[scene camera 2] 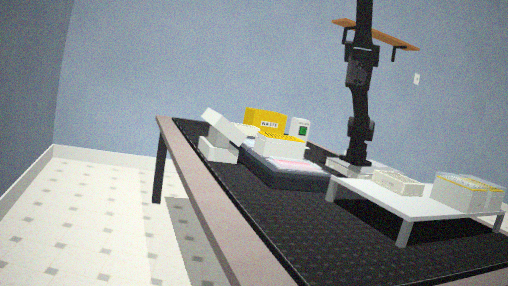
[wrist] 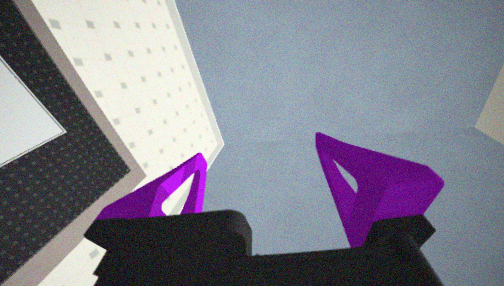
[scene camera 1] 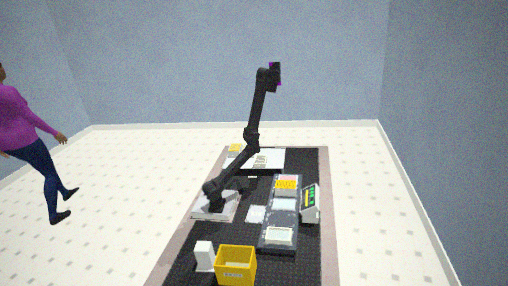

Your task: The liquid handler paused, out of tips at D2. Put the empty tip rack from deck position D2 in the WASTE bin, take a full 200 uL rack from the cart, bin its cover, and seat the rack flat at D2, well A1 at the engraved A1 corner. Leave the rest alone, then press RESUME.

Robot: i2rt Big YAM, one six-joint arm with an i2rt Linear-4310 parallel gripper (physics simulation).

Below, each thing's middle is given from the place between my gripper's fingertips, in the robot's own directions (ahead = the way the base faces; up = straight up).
My gripper is now 640 mm above the cart shelf [scene camera 2: 411, 205], 200 mm past it and 30 mm to the right of it. Also, from my hand: yellow WASTE bin [scene camera 2: 271, 122] 930 mm to the right, 630 mm below, 170 mm behind.
